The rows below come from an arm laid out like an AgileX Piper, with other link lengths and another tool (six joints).
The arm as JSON. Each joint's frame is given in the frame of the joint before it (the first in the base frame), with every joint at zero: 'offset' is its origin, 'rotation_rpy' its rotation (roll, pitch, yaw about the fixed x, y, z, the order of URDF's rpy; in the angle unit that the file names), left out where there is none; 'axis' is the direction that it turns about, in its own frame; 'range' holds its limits. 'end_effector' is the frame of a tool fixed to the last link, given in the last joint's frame.
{
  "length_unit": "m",
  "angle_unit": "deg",
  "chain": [
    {
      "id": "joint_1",
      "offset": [
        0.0,
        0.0,
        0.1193
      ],
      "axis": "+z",
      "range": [
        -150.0,
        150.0
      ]
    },
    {
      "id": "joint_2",
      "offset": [
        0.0,
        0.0,
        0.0
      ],
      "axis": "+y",
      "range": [
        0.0,
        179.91
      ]
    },
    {
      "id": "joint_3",
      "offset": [
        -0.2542,
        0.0,
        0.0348
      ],
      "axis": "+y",
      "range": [
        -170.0,
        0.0
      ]
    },
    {
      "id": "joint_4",
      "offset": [
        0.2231,
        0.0,
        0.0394
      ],
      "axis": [
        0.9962,
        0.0,
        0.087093
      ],
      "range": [
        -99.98,
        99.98
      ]
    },
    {
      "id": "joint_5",
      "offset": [
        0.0,
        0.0,
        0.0
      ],
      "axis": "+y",
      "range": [
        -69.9,
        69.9
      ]
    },
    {
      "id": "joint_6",
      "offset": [
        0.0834,
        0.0,
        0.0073
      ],
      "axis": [
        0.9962,
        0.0,
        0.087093
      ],
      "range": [
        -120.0,
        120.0
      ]
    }
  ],
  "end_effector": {
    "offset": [
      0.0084,
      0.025,
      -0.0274
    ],
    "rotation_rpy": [
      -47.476,
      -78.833,
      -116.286
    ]
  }
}
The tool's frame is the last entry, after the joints.
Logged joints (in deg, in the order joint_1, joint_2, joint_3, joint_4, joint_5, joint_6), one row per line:
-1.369 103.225 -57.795 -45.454 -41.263 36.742
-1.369 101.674 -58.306 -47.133 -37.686 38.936
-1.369 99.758 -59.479 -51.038 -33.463 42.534
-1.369 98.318 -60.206 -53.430 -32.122 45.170
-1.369 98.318 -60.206 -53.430 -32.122 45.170
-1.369 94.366 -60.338 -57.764 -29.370 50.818
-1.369 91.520 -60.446 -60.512 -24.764 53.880
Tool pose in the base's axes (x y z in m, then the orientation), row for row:
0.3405 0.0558 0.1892 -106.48 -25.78 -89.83
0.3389 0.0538 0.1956 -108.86 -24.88 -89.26
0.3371 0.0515 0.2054 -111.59 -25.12 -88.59
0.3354 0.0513 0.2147 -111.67 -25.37 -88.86
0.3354 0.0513 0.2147 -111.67 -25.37 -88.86
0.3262 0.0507 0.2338 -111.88 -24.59 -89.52
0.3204 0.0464 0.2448 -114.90 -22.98 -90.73
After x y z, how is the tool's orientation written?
As a rotation vector, in degrees.
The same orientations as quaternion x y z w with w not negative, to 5 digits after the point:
-0.70993 -0.17188 -0.59892 0.32824
-0.72204 -0.16502 -0.59204 0.31766
-0.73495 -0.16544 -0.58347 0.30339
-0.73465 -0.16690 -0.58459 0.30114
-0.73465 -0.16690 -0.58459 0.30114
-0.73471 -0.16148 -0.58787 0.29753
-0.74565 -0.14913 -0.58880 0.27399

